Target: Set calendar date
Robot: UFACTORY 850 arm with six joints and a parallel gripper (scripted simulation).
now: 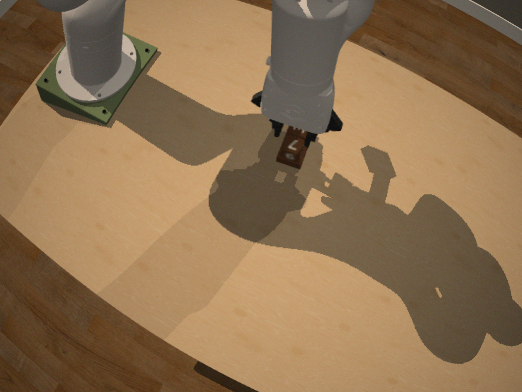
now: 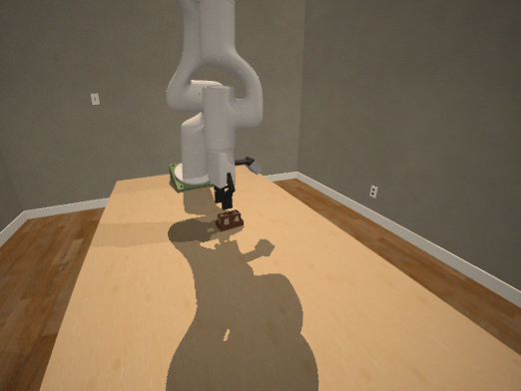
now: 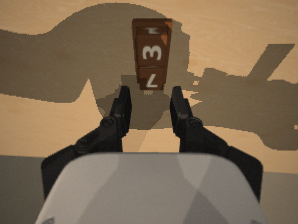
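The tray lies 2 cm to the left of my hand and 8 cm below it.
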